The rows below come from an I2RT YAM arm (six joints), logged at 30 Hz.
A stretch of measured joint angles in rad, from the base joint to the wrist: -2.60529 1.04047 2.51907 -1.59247 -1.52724 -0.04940; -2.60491 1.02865 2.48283 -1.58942 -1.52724 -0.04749; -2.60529 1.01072 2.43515 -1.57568 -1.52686 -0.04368; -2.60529 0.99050 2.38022 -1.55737 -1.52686 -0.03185; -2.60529 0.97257 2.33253 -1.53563 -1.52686 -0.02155; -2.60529 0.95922 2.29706 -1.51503 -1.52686 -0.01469; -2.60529 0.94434 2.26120 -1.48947 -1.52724 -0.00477; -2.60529 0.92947 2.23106 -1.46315 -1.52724 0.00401; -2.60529 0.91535 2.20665 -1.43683 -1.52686 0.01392; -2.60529 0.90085 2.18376 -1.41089 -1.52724 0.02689; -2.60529 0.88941 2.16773 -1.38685 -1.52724 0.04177; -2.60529 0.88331 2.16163 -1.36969 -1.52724 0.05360; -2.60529 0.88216 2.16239 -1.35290 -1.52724 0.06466; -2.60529 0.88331 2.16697 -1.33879 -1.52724 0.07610; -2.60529 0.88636 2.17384 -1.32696 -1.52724 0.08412
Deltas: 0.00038 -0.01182 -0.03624 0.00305 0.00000 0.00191; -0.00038 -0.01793 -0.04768 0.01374 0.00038 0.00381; 0.00000 -0.02022 -0.05493 0.01831 0.00000 0.01183; 0.00000 -0.01793 -0.04769 0.02174 0.00000 0.01030; 0.00000 -0.01335 -0.03547 0.02060 0.00000 0.00686; 0.00000 -0.01488 -0.03586 0.02556 -0.00038 0.00992; 0.00000 -0.01487 -0.03014 0.02632 0.00000 0.00878; 0.00000 -0.01412 -0.02441 0.02632 0.00038 0.00991; 0.00000 -0.01450 -0.02289 0.02594 -0.00038 0.01297; 0.00000 -0.01144 -0.01603 0.02404 0.00000 0.01488; 0.00000 -0.00610 -0.00610 0.01716 0.00000 0.01183; 0.00000 -0.00115 0.00076 0.01679 0.00000 0.01106; 0.00000 0.00115 0.00458 0.01411 0.00000 0.01144; 0.00000 0.00305 0.00687 0.01183 0.00000 0.00802
